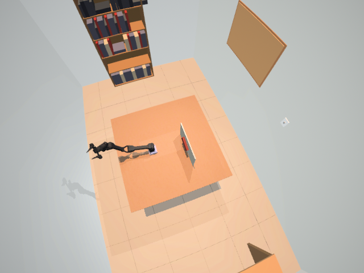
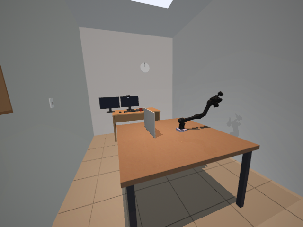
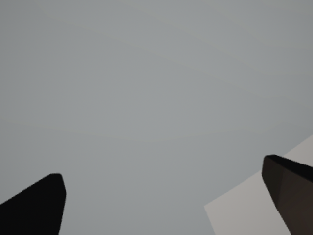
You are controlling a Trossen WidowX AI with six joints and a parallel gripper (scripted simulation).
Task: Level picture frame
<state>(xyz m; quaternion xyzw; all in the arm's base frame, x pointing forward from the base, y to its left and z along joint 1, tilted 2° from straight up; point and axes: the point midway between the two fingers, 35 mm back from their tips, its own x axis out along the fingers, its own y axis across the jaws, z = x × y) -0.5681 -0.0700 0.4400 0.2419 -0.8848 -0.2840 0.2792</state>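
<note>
Now: gripper tip 1030 mm short of the red picture frame, 300 mm above it and 10 mm to the right of it. The rest, counted from my gripper tip: grey wall panel 1040 mm ahead, 310 mm below, 10 mm to the right.
</note>
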